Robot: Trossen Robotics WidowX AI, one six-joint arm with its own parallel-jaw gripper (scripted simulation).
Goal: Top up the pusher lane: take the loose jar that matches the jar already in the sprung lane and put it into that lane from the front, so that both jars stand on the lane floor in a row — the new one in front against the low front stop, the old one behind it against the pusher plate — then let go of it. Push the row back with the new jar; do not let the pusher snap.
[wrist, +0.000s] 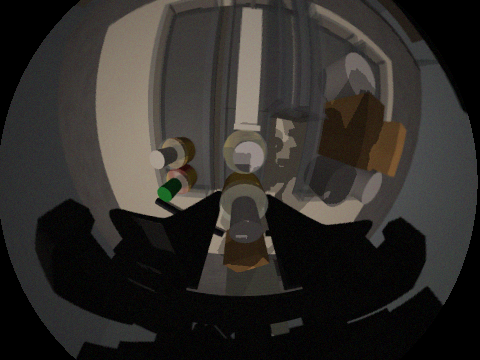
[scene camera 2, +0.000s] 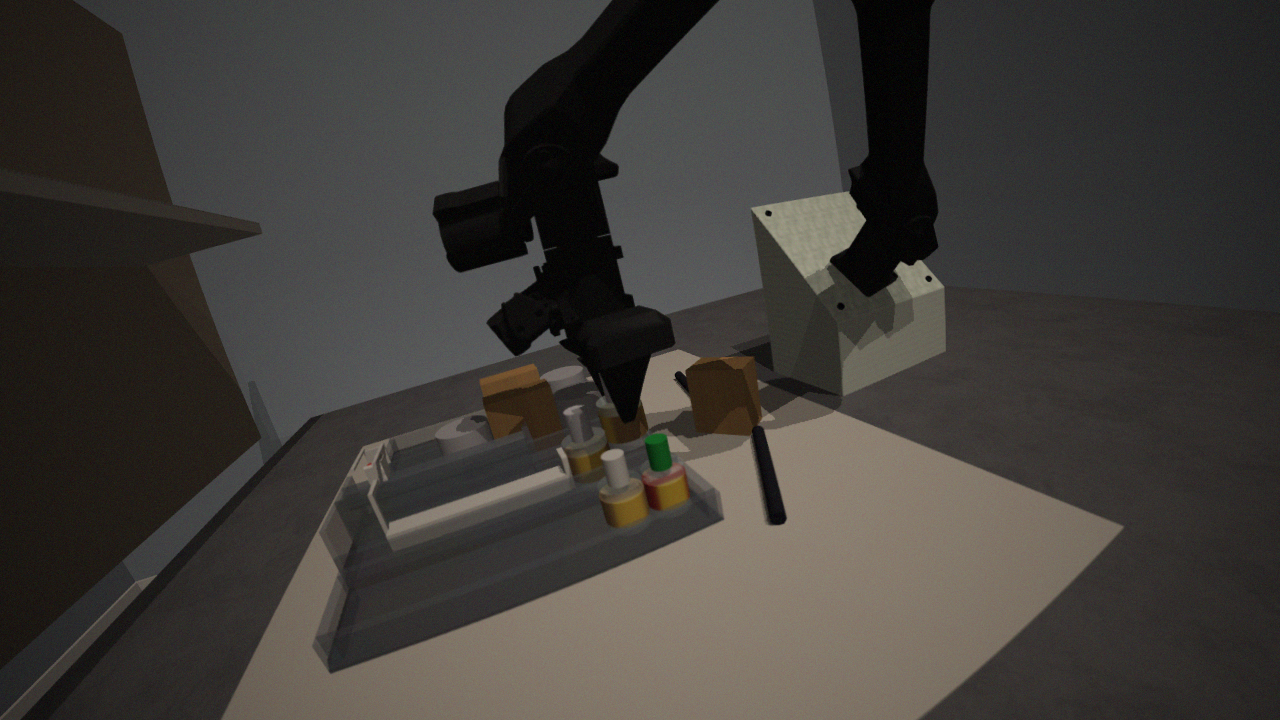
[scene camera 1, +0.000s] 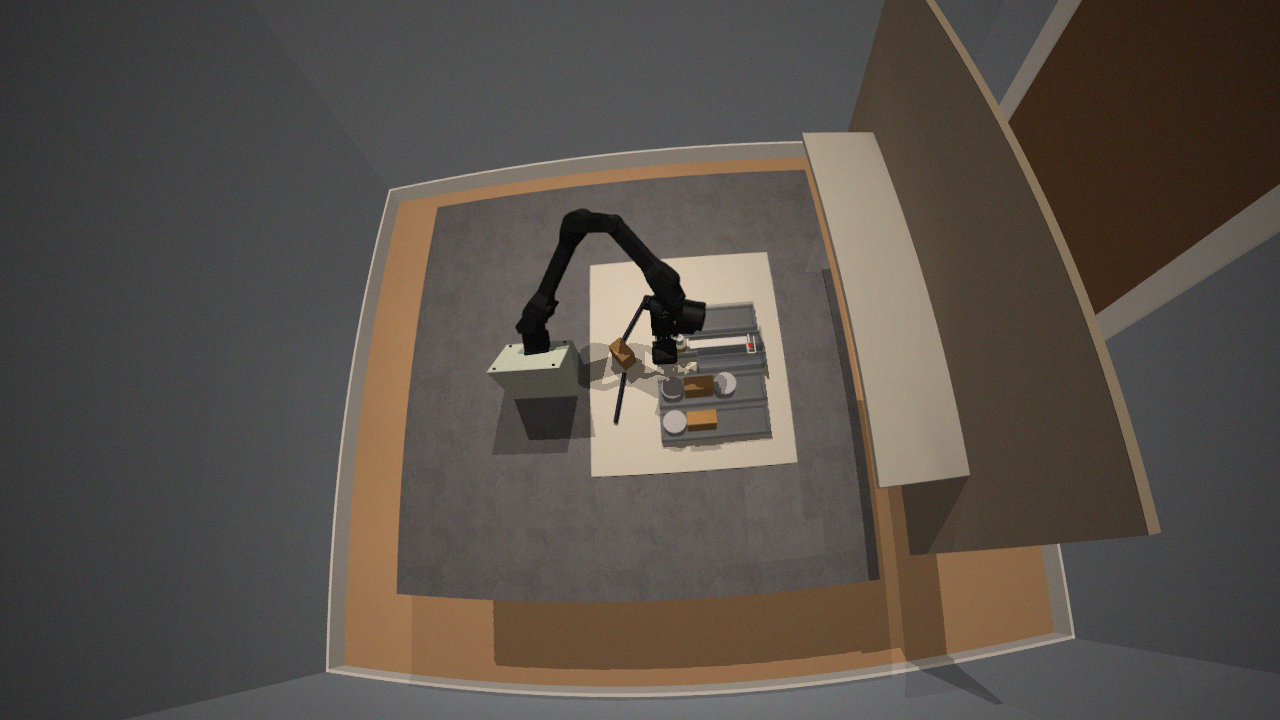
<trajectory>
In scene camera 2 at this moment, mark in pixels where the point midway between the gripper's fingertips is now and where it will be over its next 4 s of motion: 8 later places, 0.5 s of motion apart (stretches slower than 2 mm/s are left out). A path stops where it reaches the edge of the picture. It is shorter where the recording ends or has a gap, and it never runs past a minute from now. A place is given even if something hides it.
My gripper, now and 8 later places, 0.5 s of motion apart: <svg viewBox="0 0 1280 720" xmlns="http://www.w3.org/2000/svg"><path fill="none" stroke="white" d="M621 413L619 415L617 415L616 417L616 422L618 428L619 433L621 438L622 440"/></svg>
</trajectory>
